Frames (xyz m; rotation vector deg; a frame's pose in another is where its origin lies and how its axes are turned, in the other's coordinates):
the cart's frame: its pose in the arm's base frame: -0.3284 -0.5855 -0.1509 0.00 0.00 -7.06
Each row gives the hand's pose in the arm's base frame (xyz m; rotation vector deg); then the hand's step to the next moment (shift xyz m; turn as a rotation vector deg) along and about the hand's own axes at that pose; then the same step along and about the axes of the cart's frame.
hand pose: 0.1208 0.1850 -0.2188 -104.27 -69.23 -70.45
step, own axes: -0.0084 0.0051 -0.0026 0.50 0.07 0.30
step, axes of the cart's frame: 0.0034 -0.0067 -0.0069 0.19 0.43 0.35
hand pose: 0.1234 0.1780 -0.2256 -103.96 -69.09 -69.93
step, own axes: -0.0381 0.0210 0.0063 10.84 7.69 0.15
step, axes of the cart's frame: 0.0177 -0.0134 -0.0380 8.62 1.94 9.93
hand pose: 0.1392 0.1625 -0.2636 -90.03 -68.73 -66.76
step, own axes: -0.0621 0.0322 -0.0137 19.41 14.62 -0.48
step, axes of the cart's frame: 0.0255 -0.0302 -0.0593 16.24 2.68 17.88
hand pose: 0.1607 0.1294 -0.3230 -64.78 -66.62 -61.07
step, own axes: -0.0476 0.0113 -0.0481 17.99 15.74 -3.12
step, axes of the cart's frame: 0.0177 -0.0426 -0.0508 17.81 0.44 16.24
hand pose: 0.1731 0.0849 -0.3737 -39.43 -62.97 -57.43
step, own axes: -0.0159 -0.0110 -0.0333 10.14 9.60 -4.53
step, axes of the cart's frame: 0.0047 -0.0278 -0.0262 12.04 -1.59 8.25
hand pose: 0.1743 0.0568 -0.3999 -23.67 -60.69 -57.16
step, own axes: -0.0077 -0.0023 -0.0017 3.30 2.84 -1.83
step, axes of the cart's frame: -0.0022 0.0010 -0.0079 3.92 -0.92 2.47
